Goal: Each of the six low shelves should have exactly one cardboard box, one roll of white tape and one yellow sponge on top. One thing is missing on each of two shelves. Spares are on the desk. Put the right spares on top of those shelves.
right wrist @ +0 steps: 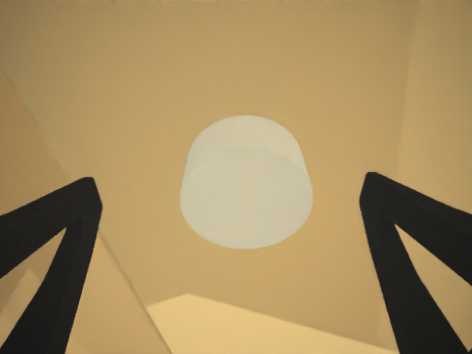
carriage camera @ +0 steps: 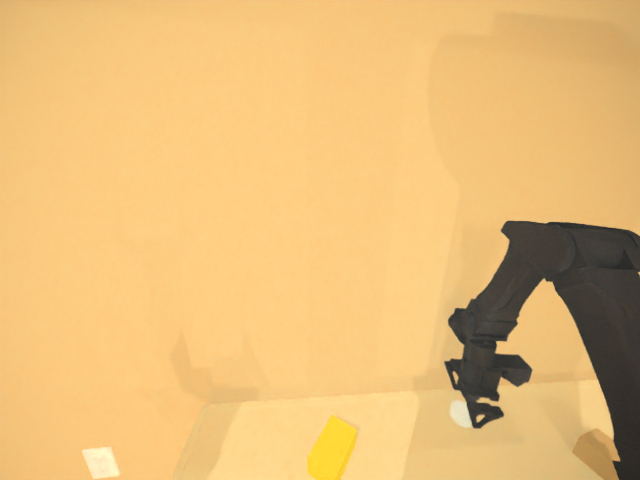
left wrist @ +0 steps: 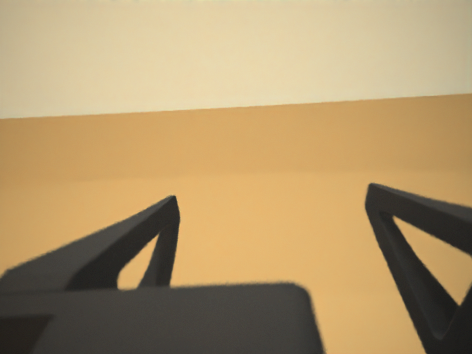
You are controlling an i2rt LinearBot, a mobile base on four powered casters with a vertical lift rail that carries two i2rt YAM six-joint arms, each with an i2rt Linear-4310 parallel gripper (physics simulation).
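A white tape roll (carriage camera: 459, 414) (right wrist: 246, 200) sits on a pale flat top (carriage camera: 279, 423) (right wrist: 250, 65); I cannot tell whether this is a shelf or the desk. My right gripper (carriage camera: 466, 405) (right wrist: 230, 188) is open, its fingers wide apart on either side of the roll in the right wrist view, with gaps at both sides. A yellow sponge (carriage camera: 333, 448) lies on the same top, near the bottom middle of the carriage view. Part of a cardboard box (carriage camera: 594, 449) shows at the bottom right, partly behind the right arm. My left gripper (left wrist: 270, 200) is open and empty.
A plain orange surface (carriage camera: 258, 180) rises behind the pale top. A small white plate (carriage camera: 100, 462) is at the bottom left of the carriage view. A diagonal edge crosses the lower left of the right wrist view. The left wrist view shows orange and cream surfaces.
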